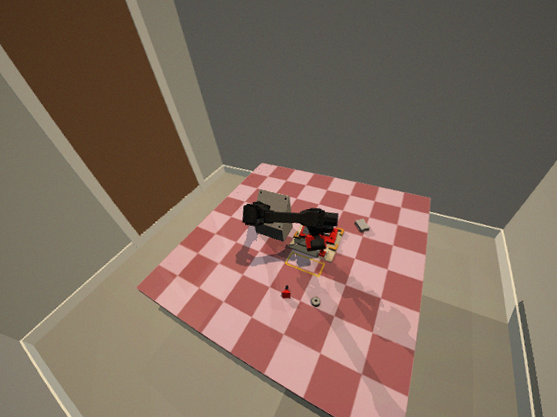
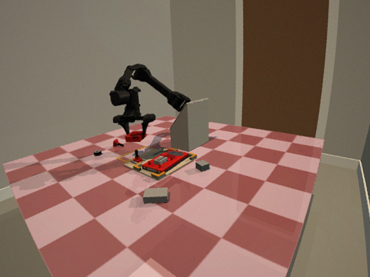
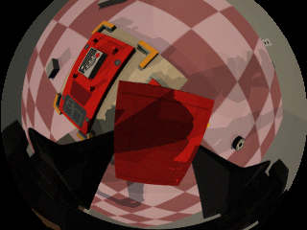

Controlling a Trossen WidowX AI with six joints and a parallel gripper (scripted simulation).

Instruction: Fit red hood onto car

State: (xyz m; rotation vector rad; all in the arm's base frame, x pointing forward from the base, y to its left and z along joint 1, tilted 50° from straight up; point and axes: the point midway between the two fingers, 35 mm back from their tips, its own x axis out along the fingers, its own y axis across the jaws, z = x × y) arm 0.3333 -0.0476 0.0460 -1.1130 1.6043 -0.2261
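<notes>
My gripper tip is 16 cm to the right of the grey engine block and 9 cm above it. The rest, counted from my gripper tip: red hood (1 cm above); then dark ring (23 cm to the right, 10 cm below, 10 cm ahead).
</notes>
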